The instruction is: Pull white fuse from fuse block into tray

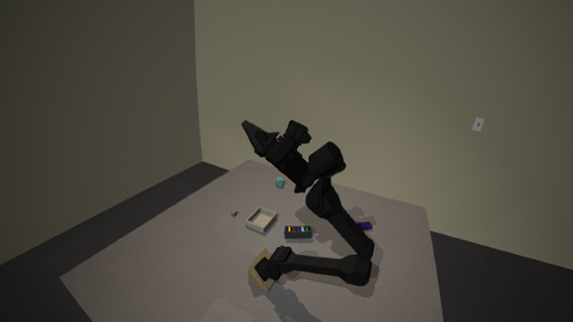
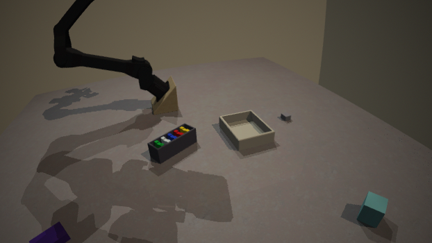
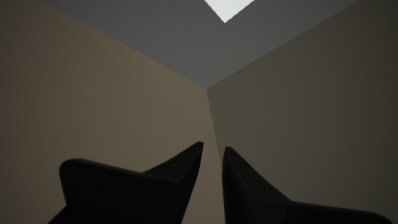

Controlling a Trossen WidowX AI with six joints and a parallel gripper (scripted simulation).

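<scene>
My gripper tip is now 36 cm short of the white fuse, 2 cm to the left of it and 57 cm above it. Also, from my gripper tip: purple flat piece 59 cm ahead, 27 cm to the right, 59 cm below; then teal cube 69 cm ahead, 31 cm to the left, 58 cm below; then beige tray 33 cm ahead, 19 cm to the left, 60 cm below.
</scene>
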